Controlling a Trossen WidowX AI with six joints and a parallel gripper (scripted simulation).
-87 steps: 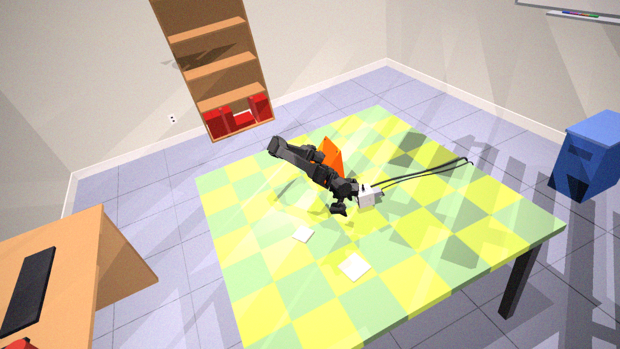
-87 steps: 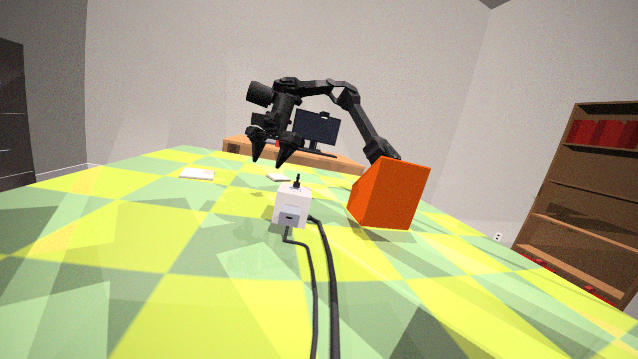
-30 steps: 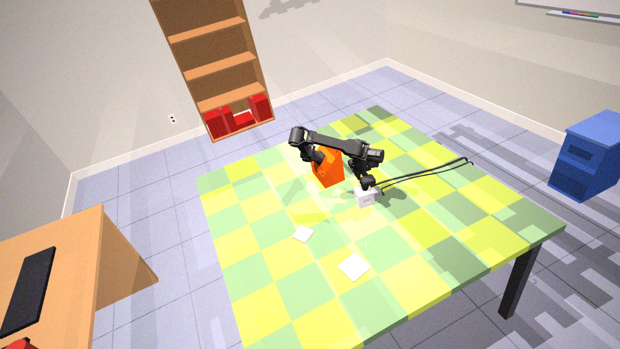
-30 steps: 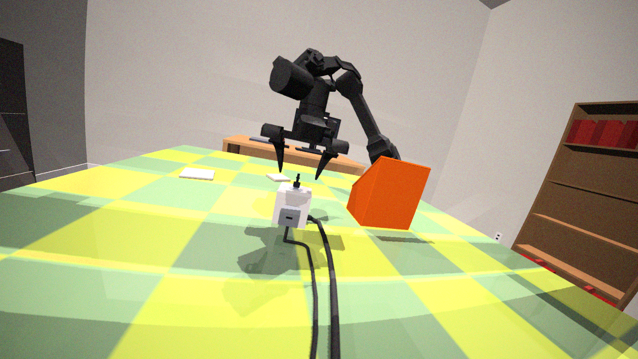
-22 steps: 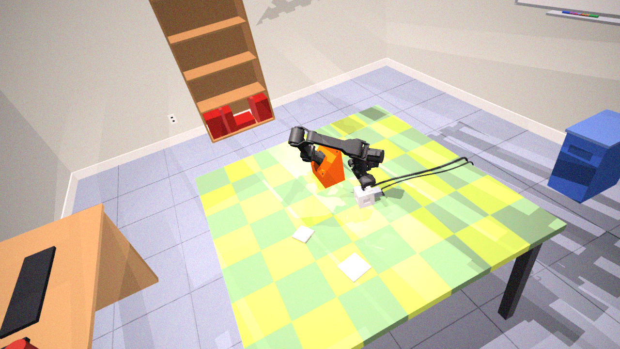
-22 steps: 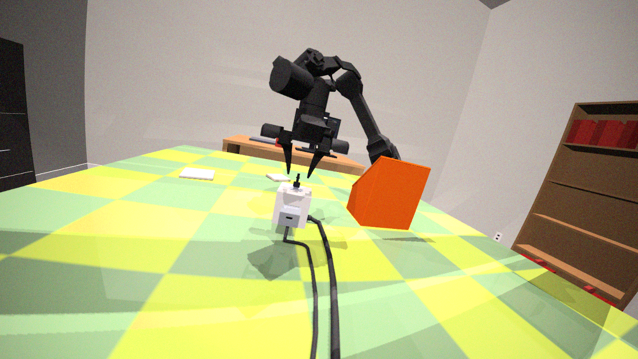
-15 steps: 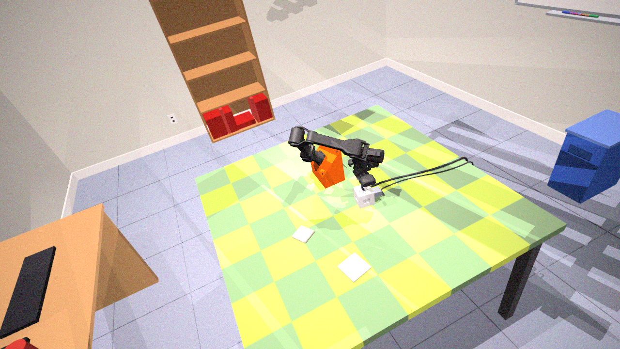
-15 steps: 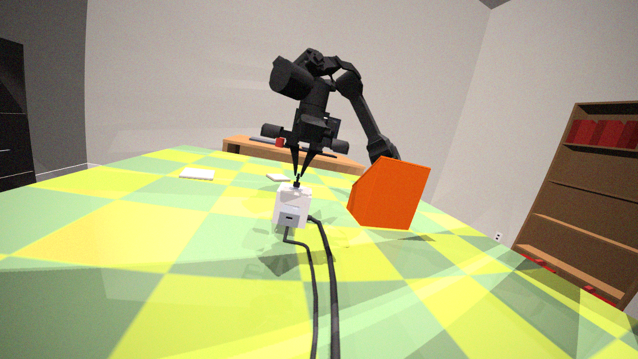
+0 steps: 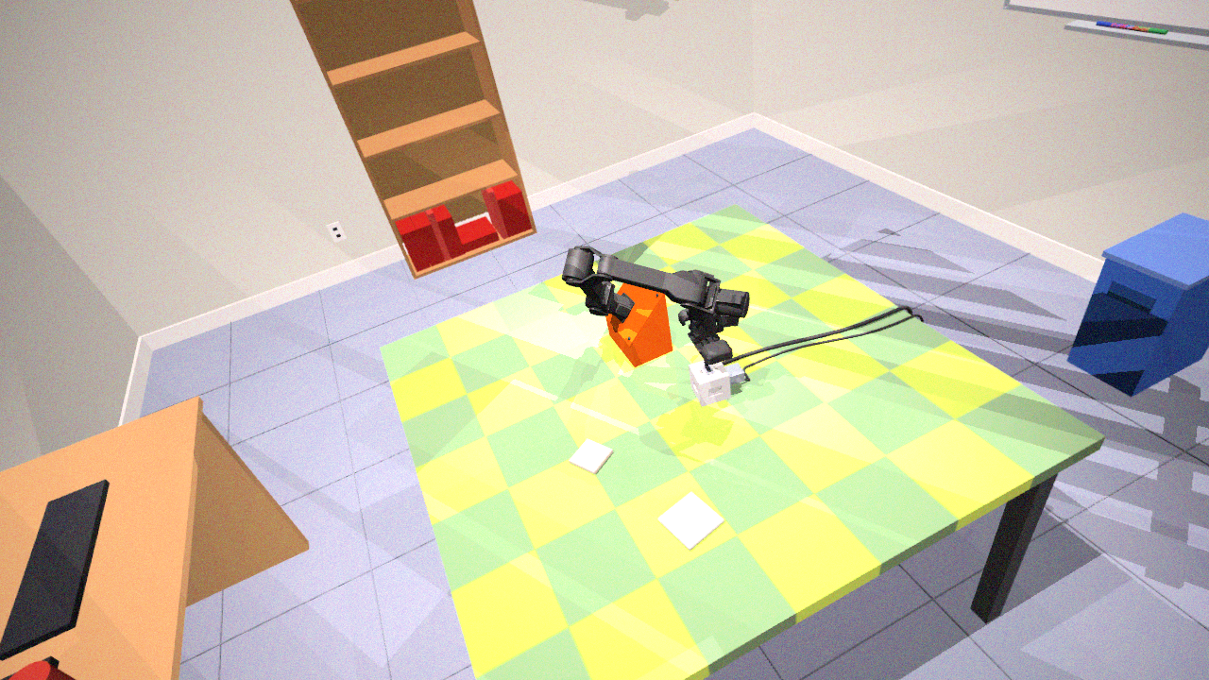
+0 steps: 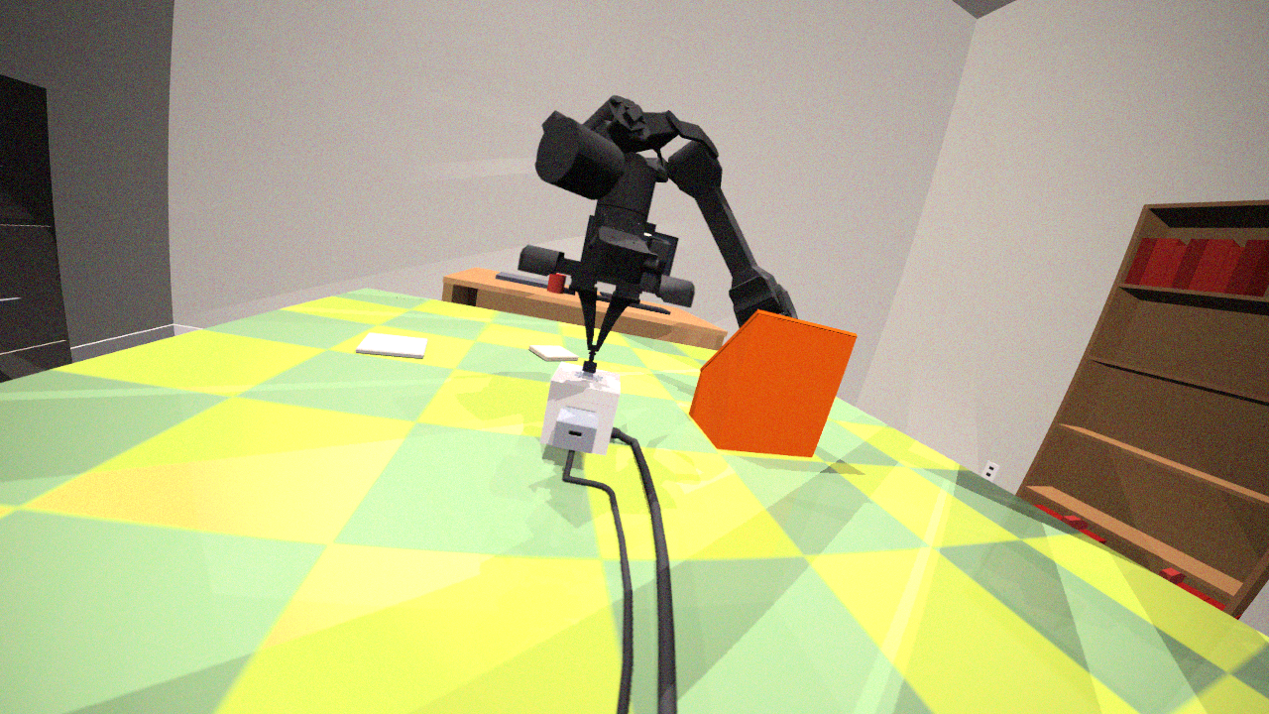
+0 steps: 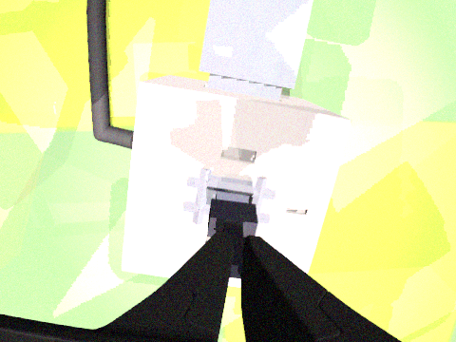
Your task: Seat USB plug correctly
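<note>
Now: the USB socket 40 mm below my gripper tip. From my gripper tip the other things lie so: USB plug (20 mm below).
</note>
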